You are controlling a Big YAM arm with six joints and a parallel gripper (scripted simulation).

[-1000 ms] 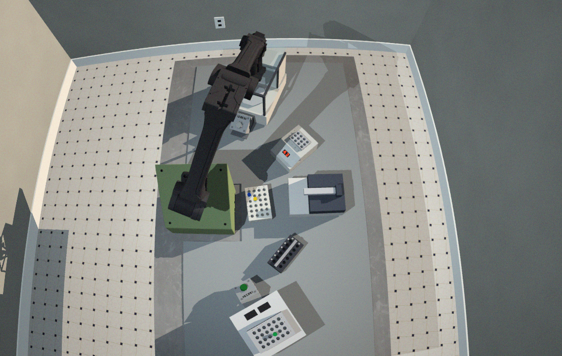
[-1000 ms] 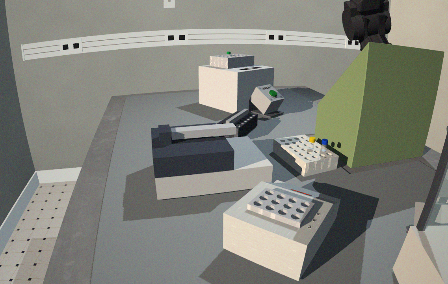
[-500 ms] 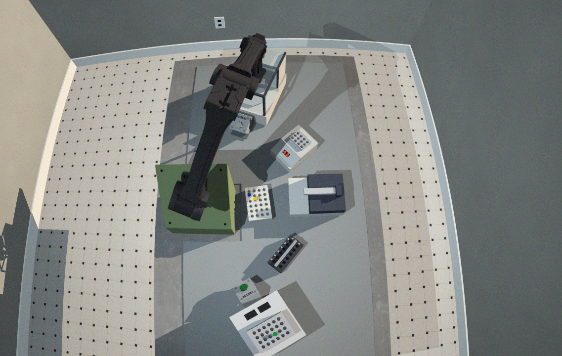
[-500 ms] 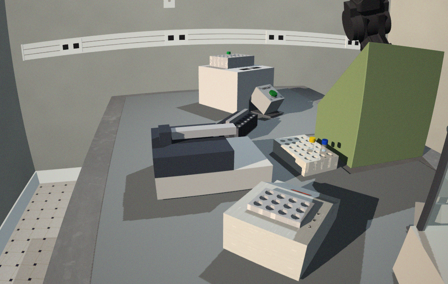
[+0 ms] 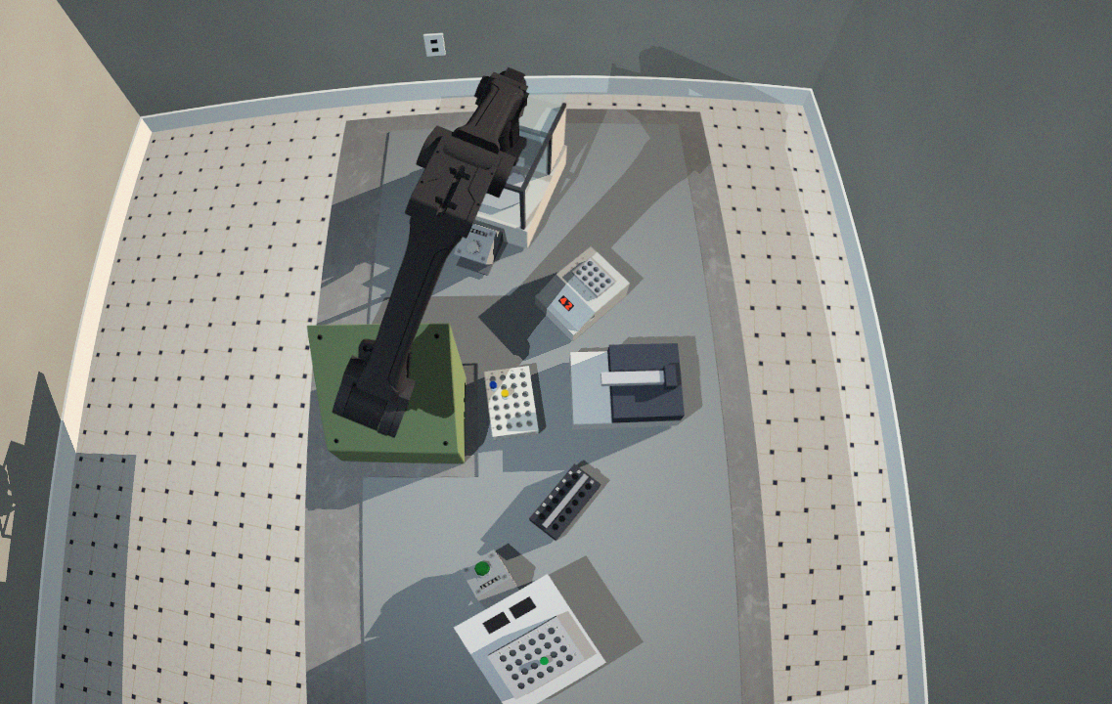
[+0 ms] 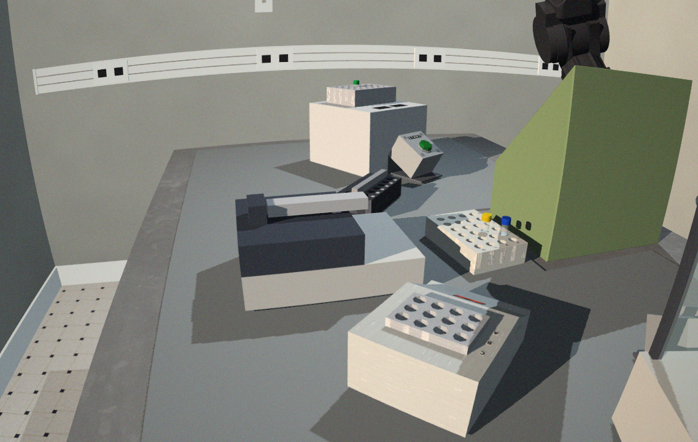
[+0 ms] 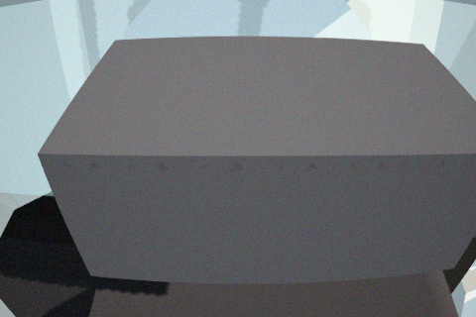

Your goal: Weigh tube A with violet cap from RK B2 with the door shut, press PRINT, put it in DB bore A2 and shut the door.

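My hand is 6 cm above the octagonal balance pan. Round my hand: tube rack RK 44 cm to the right, 12 cm below, 7 cm ahead; dry block DB 21 cm to the right, 19 cm ahead, 11 cm below; spectrophotometer SP 40 cm to the right, 28 cm ahead, 7 cm below.
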